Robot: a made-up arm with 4 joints.
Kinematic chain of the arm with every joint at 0, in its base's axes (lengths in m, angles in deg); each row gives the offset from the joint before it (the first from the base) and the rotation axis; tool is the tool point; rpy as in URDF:
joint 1: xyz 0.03 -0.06 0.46 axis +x
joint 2: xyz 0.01 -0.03 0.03 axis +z
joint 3: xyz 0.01 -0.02 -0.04 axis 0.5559 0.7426 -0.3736
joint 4: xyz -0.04 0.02 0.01 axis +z
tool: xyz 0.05 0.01 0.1 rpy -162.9 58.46 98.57
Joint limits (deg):
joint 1: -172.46..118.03
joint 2: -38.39..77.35
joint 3: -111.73..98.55
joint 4: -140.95..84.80
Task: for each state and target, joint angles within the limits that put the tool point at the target. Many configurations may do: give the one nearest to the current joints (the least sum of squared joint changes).
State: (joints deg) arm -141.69 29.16 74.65 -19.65
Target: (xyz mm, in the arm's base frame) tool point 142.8 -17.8 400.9
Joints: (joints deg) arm -168.79 35.59 50.75 -6.48
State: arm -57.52 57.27 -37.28 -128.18
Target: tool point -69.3 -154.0 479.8
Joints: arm -7.94 11.29 -72.71 -140.95
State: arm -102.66 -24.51 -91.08 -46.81
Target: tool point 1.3 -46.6 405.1
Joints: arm -115.73 -38.39 -68.90 -18.54
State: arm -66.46 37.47 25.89 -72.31
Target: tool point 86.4 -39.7 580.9
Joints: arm -48.79 30.89 18.94 -74.32
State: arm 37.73 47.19 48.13 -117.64
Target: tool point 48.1 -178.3 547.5
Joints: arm 12.10 26.53 28.66 -137.81
